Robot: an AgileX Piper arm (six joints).
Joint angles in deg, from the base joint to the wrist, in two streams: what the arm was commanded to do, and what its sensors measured. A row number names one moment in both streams.
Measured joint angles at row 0: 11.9 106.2 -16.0 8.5 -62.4 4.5
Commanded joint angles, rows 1 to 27: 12.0 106.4 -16.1 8.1 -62.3 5.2; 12.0 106.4 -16.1 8.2 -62.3 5.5; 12.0 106.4 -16.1 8.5 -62.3 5.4; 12.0 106.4 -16.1 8.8 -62.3 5.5; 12.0 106.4 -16.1 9.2 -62.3 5.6; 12.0 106.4 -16.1 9.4 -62.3 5.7; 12.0 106.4 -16.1 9.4 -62.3 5.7; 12.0 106.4 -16.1 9.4 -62.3 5.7; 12.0 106.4 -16.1 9.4 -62.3 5.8; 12.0 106.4 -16.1 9.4 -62.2 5.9; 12.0 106.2 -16.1 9.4 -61.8 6.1; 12.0 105.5 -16.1 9.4 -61.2 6.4; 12.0 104.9 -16.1 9.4 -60.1 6.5; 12.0 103.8 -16.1 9.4 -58.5 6.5; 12.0 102.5 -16.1 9.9 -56.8 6.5; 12.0 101.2 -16.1 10.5 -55.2 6.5; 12.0 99.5 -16.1 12.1 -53.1 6.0; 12.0 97.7 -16.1 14.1 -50.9 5.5; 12.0 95.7 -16.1 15.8 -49.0 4.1; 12.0 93.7 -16.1 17.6 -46.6 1.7; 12.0 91.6 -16.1 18.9 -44.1 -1.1; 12.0 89.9 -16.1 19.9 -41.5 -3.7; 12.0 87.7 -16.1 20.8 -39.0 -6.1; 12.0 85.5 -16.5 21.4 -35.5 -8.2; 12.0 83.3 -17.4 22.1 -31.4 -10.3; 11.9 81.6 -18.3 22.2 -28.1 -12.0; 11.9 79.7 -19.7 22.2 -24.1 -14.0
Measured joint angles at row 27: 12.0 86.9 -16.2 20.8 -35.3 -5.8
